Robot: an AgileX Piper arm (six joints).
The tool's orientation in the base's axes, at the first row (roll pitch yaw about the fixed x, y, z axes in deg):
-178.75, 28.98, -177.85
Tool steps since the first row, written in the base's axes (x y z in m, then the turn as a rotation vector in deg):
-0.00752, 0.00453, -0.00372, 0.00, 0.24, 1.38
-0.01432, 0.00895, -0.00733, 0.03, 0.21, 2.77
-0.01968, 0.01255, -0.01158, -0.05, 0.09, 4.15
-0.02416, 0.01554, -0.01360, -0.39, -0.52, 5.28
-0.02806, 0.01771, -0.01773, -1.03, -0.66, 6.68
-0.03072, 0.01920, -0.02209, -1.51, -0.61, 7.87
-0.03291, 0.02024, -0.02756, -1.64, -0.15, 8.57
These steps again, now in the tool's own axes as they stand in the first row. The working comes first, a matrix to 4 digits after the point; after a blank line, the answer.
The tool's axes in the first row as the columns of a matrix, in the base's axes (used below as rounded here):
-0.8742, -0.0269, 0.4849
-0.0328, 0.9995, -0.0036
-0.4845, -0.0191, -0.8746

0.00823, 0.00480, -0.00041, -0.68, 0.21, -1.21
0.01578, 0.00947, -0.00057, -1.38, 0.16, -2.41
0.02240, 0.01329, 0.00054, -1.97, 0.01, -3.65
0.02720, 0.01644, 0.00012, -2.20, -0.61, -4.81
0.03254, 0.01879, 0.00184, -2.31, -0.76, -6.34
0.03693, 0.02044, 0.00435, -2.47, -0.72, -7.61
0.04146, 0.02164, 0.00807, -2.71, -0.27, -8.29

